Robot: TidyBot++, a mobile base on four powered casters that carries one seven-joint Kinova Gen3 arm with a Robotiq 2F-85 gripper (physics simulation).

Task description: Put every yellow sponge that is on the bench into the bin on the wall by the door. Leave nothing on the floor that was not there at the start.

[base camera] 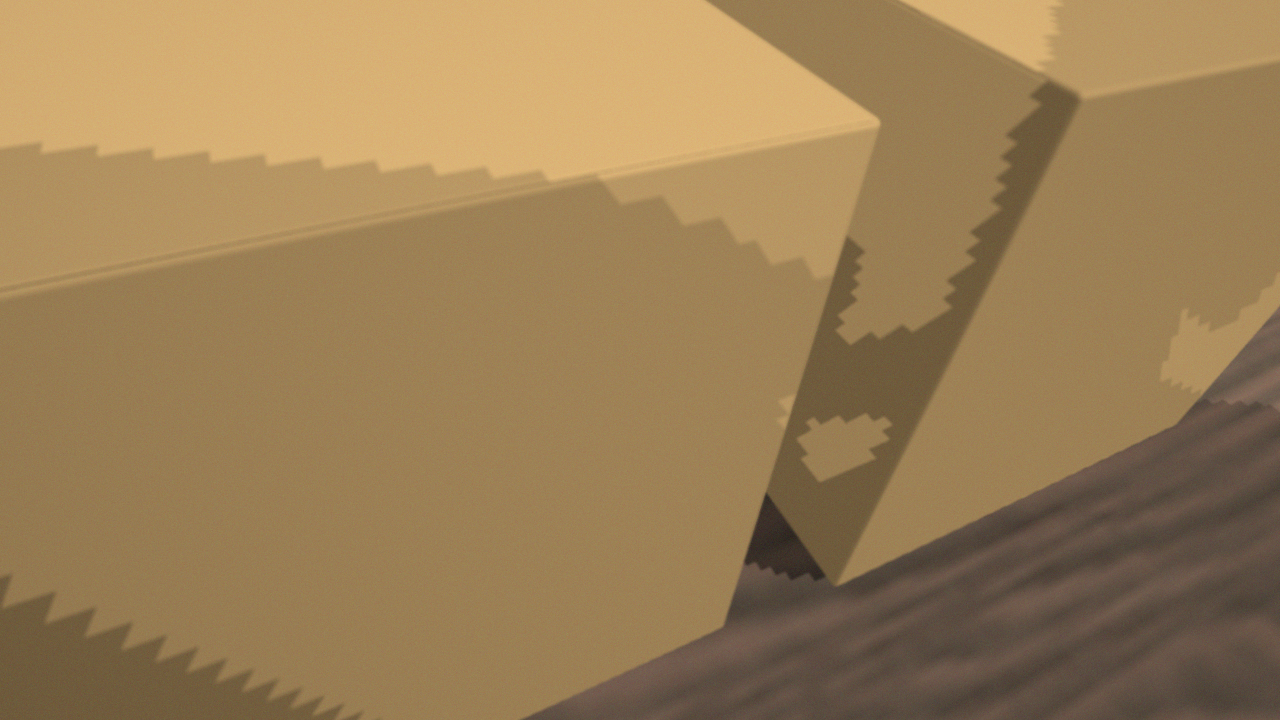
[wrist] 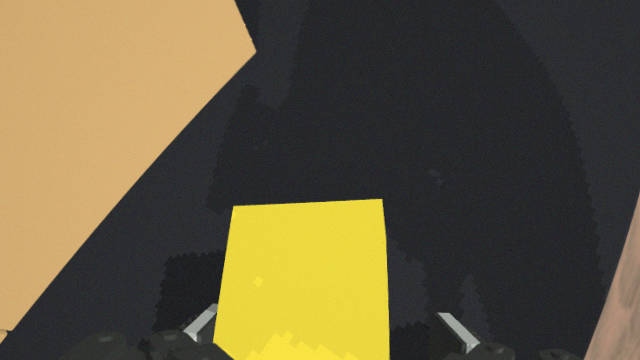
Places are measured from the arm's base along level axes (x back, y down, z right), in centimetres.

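Pixels of known places: gripper, fingertip midpoint: point(wrist: 329, 332).
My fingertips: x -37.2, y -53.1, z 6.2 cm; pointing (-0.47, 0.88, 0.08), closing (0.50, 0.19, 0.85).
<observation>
For each thing: its top centre in the pictures, then the offset to it from my fingertips. "spot": a spot on its surface instead. Level surfaces: height alone.
- yellow sponge, middle of its top: point(wrist: 296, 332) dy -3.1, dx +0.0, dz -0.7 cm
- dark surface, its level: dy +1.4 cm
- large tan box-like block, surface spot: point(wrist: 90, 115) spot: dy -4.4, dx -15.0, dz -6.0 cm
A yellow sponge point(wrist: 305, 270) lies on a dark surface point(wrist: 450, 125) in the wrist view, at the lower middle; its near end is cut off by the frame's bottom edge. My gripper point(wrist: 329, 332) is open, with its two fingertips on either side of the sponge in this view. The left fingertip shows right at the sponge's left edge, while a wide gap shows between the sponge and the right fingertip. Whether the left finger touches it, I cannot tell. The bin does not show in either view, and the gripper does not show in the base camera view.
A large tan box-like block point(wrist: 90, 115) is at the left of the wrist view. A brown wood-grained surface point(wrist: 622, 300) shows at the right edge. In the base camera view, two big tan blocks, one at left point(base camera: 402, 402) and one at right point(base camera: 1056, 268), stand close together by a brown surface point(base camera: 1074, 608).
</observation>
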